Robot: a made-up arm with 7 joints. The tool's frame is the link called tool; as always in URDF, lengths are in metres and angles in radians.
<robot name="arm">
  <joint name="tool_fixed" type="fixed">
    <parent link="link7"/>
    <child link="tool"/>
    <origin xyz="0 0 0" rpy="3.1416 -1.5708 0"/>
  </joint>
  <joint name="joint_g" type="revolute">
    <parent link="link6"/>
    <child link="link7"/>
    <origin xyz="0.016 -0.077 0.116"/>
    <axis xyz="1 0 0"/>
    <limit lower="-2.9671" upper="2.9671" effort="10" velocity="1.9"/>
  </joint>
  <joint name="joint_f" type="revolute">
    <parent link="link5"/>
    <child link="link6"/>
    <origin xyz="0 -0.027 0.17"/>
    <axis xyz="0 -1 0"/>
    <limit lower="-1.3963" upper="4.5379" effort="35" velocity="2.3"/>
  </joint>
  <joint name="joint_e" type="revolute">
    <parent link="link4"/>
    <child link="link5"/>
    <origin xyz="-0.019 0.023 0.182"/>
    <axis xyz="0 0 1"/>
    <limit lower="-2.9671" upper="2.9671" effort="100" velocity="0.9"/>
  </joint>
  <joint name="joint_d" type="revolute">
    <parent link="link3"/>
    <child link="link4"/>
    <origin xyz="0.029 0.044 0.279"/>
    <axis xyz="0 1 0"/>
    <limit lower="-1.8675" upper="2.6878" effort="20" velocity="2.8"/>
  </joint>
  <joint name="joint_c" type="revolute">
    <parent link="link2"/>
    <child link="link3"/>
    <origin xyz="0 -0.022 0.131"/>
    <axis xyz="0 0 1"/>
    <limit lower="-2.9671" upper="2.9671" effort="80" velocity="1.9"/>
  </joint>
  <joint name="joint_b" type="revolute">
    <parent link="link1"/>
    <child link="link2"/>
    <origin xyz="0 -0.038 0.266"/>
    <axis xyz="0 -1 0"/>
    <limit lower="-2.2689" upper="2.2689" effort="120" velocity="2.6"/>
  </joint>
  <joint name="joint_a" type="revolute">
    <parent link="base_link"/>
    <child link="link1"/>
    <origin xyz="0 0 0.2"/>
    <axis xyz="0 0 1"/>
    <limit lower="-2.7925" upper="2.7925" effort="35" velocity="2.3"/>
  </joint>
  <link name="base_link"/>
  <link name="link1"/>
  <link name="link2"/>
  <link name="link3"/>
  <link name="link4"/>
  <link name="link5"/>
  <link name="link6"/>
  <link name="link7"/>
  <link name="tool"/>
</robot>
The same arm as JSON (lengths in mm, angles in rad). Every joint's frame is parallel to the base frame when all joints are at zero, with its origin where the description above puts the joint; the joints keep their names.
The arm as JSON. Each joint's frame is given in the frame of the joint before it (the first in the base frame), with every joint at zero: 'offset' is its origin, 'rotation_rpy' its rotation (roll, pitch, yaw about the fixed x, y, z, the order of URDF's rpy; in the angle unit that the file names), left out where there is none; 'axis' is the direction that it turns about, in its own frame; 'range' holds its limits. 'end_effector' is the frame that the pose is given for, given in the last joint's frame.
{"length_unit": "mm", "angle_unit": "rad", "chain": [{"id": "joint_a", "offset": [0.0, 0.0, 200.0], "axis": "+z", "range": [-2.7925, 2.7925]}, {"id": "joint_b", "offset": [0.0, -38.0, 266.0], "axis": "-y", "range": [-2.2689, 2.2689]}, {"id": "joint_c", "offset": [0.0, -22.0, 131.0], "axis": "+z", "range": [-2.9671, 2.9671]}, {"id": "joint_d", "offset": [29.0, 44.0, 279.0], "axis": "+y", "range": [-1.8675, 2.6878]}, {"id": "joint_e", "offset": [-19.0, 23.0, 182.0], "axis": "+z", "range": [-2.9671, 2.9671]}, {"id": "joint_f", "offset": [0.0, -27.0, 170.0], "axis": "-y", "range": [-1.3963, 4.5379]}, {"id": "joint_g", "offset": [16.0, -77.0, 116.0], "axis": "+x", "range": [-2.9671, 2.9671]}], "end_effector": {"offset": [0.0, 0.0, 0.0], "rotation_rpy": [-3.1416, -1.5708, 0.0]}}
